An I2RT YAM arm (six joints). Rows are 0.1 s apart.
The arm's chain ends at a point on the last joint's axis. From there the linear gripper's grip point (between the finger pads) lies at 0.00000 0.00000 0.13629 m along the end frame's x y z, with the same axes.
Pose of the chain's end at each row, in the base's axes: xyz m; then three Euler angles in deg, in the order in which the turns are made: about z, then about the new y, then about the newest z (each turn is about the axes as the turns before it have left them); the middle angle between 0 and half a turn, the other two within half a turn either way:
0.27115, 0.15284, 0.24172, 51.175, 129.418, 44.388
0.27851, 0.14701, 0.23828, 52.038, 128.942, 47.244
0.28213, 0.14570, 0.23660, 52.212, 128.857, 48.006
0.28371, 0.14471, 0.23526, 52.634, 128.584, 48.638
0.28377, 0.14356, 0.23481, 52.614, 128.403, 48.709
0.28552, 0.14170, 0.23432, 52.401, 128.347, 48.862
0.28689, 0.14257, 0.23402, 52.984, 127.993, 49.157
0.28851, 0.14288, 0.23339, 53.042, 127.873, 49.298
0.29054, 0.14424, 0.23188, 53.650, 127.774, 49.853
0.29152, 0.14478, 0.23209, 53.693, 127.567, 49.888
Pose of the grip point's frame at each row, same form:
0.33716, 0.23487, 0.15518, 51.175, 129.418, 44.388
0.34372, 0.23059, 0.15262, 52.038, 128.942, 47.244
0.34716, 0.22957, 0.15109, 52.212, 128.857, 48.006
0.34837, 0.22938, 0.15026, 52.634, 128.584, 48.638
0.34862, 0.22842, 0.15015, 52.614, 128.403, 48.709
0.35074, 0.22639, 0.14976, 52.401, 128.347, 48.862
0.35155, 0.22833, 0.15012, 52.984, 127.993, 49.157
0.35319, 0.22885, 0.14972, 53.042, 127.873, 49.298
0.35439, 0.23101, 0.14840, 53.650, 127.774, 49.853
0.35549, 0.23184, 0.14900, 53.693, 127.567, 49.888

